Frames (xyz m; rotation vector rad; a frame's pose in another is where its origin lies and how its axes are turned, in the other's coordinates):
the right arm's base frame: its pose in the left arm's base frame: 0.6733 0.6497 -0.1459 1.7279 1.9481 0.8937
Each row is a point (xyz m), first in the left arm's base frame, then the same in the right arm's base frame.
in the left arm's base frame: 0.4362 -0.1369 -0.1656
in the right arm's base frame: -0.7322 -0.2174 -0.3032
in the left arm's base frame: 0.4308 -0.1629 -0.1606
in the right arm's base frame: -0.7561 -0.2189 -0.3157
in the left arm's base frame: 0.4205 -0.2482 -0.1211
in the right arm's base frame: -0.8329 -0.2029 -0.3685
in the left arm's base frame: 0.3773 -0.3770 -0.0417
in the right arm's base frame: -0.9418 -0.1855 -0.4807
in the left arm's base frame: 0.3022 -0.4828 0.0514
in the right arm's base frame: -1.0212 -0.1813 -0.6193
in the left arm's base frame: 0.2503 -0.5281 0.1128
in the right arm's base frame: -1.0492 -0.1793 -0.7072
